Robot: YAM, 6 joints.
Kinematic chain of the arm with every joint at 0, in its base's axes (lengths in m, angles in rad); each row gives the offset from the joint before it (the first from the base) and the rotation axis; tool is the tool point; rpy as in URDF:
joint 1: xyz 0 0 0.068 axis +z
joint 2: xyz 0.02 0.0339 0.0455 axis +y
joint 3: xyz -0.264 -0.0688 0 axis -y
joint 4: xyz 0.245 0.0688 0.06 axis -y
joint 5: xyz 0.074 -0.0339 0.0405 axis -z
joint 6: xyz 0.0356 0 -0.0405 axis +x
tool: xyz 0 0 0 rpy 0 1.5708 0
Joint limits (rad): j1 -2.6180..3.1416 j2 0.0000..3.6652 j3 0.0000..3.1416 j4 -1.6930..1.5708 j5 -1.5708..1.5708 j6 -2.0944..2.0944
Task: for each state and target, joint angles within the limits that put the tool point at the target. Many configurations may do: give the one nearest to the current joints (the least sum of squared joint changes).
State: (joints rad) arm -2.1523 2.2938 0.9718 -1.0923 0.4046 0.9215
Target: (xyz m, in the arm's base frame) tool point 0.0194 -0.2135 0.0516
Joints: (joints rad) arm -1.4324 2.1483 0.8940 -1.1959 0.2917 0.9215
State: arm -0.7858 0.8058 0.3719 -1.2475 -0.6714 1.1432
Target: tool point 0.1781 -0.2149 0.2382
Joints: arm -0.9533 1.4581 1.0484 -0.7681 -0.6231 1.1432
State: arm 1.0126 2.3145 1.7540 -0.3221 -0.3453 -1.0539
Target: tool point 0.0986 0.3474 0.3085
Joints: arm 1.2562 1.6351 1.4369 -0.6347 -0.3960 -1.0539
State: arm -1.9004 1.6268 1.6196 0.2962 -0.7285 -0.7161
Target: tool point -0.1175 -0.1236 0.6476
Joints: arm -2.4522 1.3060 1.9325 0.3803 -0.6182 -0.7161
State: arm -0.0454 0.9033 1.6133 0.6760 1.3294 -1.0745
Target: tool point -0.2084 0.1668 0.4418
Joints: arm -0.8082 0.0263 1.3060 0.7409 1.4835 -1.0745
